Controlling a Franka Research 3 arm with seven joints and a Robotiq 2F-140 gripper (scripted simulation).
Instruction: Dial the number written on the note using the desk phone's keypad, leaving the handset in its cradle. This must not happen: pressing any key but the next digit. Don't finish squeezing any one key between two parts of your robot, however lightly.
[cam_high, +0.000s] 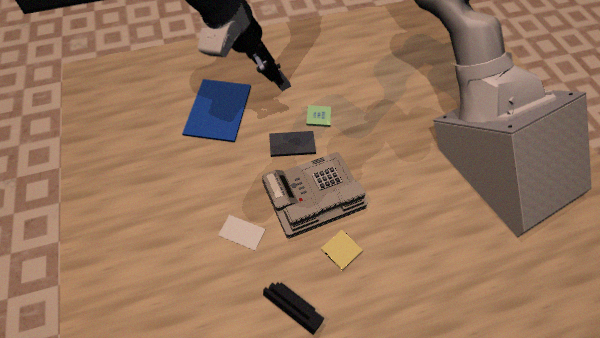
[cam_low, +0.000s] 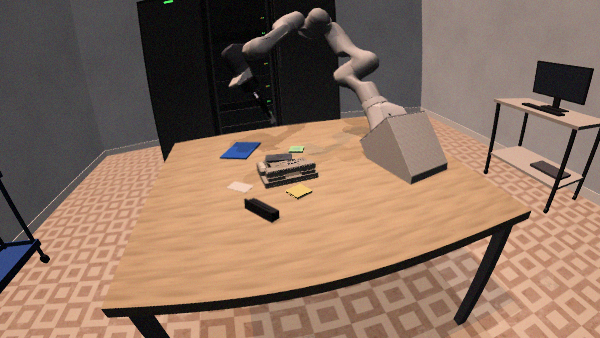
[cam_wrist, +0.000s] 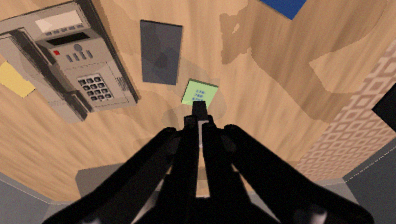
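My gripper is now 28 cm to the right of the handset, 15 cm above it and 4 cm past it. From my hand the other things lie so: black stapler: 49 cm to the left, 18 cm below, 10 cm ahead; blue book: 19 cm below, 17 cm ahead, 11 cm to the right; white card: 29 cm to the left, 19 cm below, 17 cm ahead.
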